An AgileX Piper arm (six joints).
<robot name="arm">
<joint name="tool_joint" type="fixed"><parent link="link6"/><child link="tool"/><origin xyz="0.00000 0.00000 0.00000" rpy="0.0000 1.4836 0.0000"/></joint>
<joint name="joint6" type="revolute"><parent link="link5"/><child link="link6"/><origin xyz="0.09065 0.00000 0.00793" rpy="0.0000 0.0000 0.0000"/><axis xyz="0.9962 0 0.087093"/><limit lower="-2.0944" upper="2.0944"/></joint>
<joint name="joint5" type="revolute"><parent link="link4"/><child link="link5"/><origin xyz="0.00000 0.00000 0.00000" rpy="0.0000 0.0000 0.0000"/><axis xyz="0 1 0"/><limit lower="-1.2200" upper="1.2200"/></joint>
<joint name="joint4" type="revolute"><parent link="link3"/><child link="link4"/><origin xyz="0.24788 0.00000 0.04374" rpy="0.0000 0.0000 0.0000"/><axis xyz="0.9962 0 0.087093"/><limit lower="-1.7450" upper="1.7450"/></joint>
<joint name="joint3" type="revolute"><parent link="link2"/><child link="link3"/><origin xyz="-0.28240 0.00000 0.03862" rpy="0.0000 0.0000 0.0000"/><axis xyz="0 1 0"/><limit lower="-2.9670" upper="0.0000"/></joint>
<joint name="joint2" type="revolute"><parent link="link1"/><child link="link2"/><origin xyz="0.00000 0.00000 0.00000" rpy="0.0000 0.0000 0.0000"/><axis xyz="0 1 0"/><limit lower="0.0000" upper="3.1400"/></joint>
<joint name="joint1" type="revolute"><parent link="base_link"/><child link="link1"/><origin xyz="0.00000 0.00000 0.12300" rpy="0.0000 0.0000 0.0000"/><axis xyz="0 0 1"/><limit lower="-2.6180" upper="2.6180"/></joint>
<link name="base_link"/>
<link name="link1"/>
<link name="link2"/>
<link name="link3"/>
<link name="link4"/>
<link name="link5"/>
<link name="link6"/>
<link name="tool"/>
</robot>
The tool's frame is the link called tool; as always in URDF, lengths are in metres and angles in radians.
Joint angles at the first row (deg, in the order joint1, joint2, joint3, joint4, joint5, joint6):
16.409 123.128 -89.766 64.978 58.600 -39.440
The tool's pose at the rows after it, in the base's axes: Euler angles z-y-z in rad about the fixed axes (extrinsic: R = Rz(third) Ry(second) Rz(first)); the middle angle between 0 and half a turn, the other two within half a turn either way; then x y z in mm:
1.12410, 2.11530, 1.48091, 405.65, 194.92, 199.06
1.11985, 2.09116, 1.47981, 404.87, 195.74, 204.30
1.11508, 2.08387, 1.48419, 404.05, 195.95, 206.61
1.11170, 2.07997, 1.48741, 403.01, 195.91, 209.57
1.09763, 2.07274, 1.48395, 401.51, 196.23, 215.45
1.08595, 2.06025, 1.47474, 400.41, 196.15, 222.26
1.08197, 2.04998, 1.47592, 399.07, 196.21, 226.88
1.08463, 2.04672, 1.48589, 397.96, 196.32, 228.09
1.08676, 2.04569, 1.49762, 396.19, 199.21, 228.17
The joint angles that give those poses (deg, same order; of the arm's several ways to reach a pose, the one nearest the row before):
16.409 122.084 -89.765 68.341 58.868 -40.731
16.409 121.621 -89.765 69.654 59.345 -41.246
16.409 121.383 -89.767 69.921 59.750 -41.584
16.409 121.016 -89.766 69.921 60.090 -41.570
16.484 120.278 -89.765 70.057 60.218 -41.711
16.485 119.469 -89.768 70.550 60.218 -41.710
16.484 118.936 -89.765 70.907 60.592 -41.710
16.484 118.804 -89.767 70.905 61.173 -41.710
16.890 118.805 -89.768 70.906 61.416 -41.710

